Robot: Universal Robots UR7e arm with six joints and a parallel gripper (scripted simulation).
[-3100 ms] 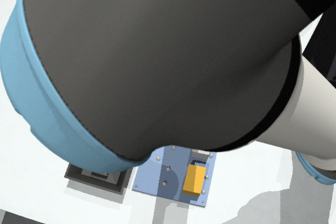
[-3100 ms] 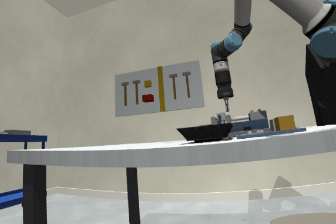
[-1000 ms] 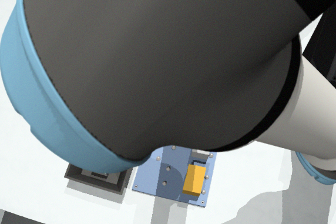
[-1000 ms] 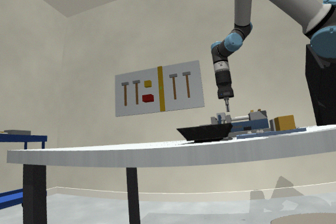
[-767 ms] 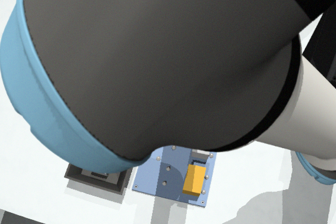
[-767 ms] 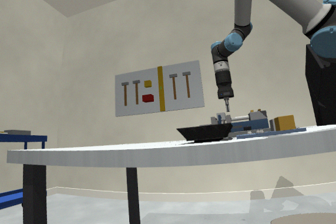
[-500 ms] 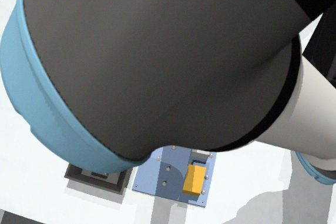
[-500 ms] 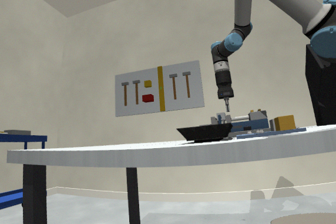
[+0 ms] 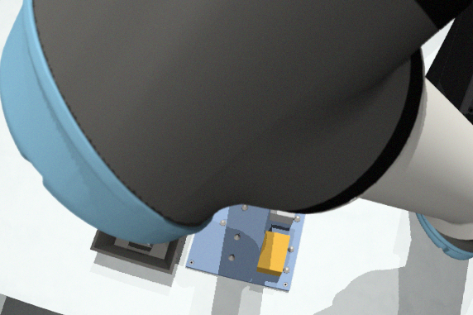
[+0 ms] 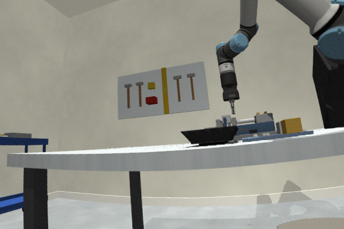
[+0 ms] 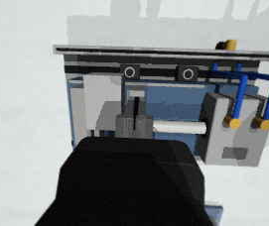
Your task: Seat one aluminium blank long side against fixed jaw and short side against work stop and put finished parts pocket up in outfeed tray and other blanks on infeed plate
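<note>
My hand is 10 cm above the blue base, 4 cm past it and 3 cm to the right of it. From my hand the other things lie so: brass blank: 37 cm to the left, 21 cm behind, 11 cm below.
</note>
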